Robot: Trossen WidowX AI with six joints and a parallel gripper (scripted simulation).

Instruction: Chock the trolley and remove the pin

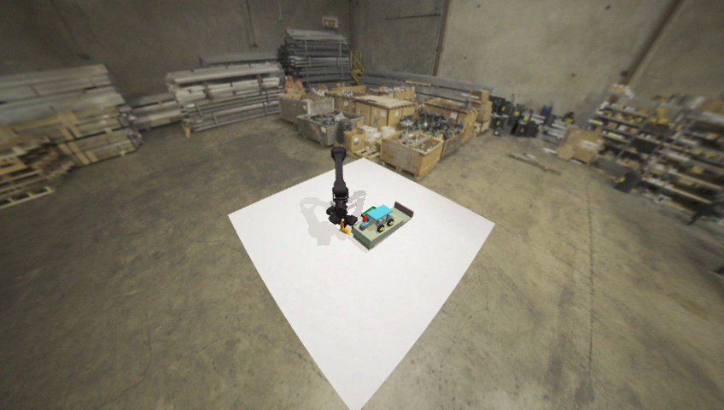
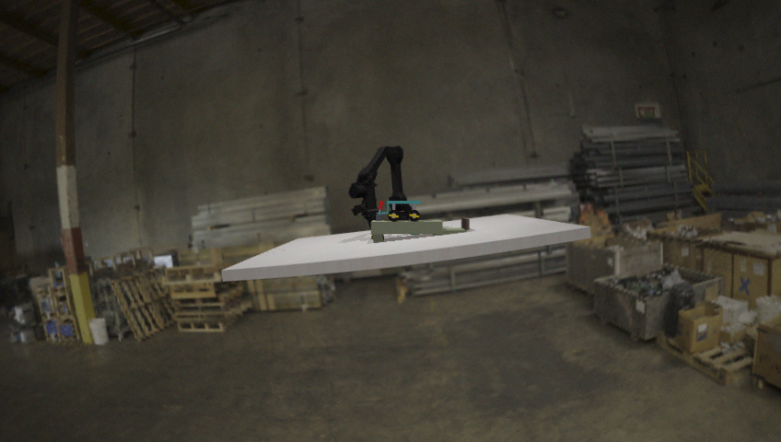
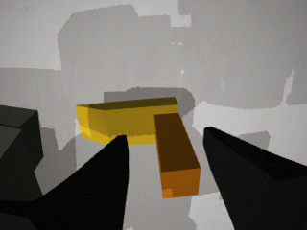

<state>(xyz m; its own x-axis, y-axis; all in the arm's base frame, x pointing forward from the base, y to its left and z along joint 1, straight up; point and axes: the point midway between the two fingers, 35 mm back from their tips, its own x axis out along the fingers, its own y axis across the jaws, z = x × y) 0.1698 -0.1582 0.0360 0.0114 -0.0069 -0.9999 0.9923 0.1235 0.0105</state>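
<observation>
My gripper tip is now 14 cm short of the red-headed stop pin, 4 cm to the right of it and 9 cm below it. From my gripper tip the other things lie so: trolley: 16 cm ahead, 13 cm to the left, 8 cm above; yellow chock: 2 cm ahead, 1 cm below; grey-green ramp: 16 cm ahead, 14 cm to the left, 1 cm above.
</observation>
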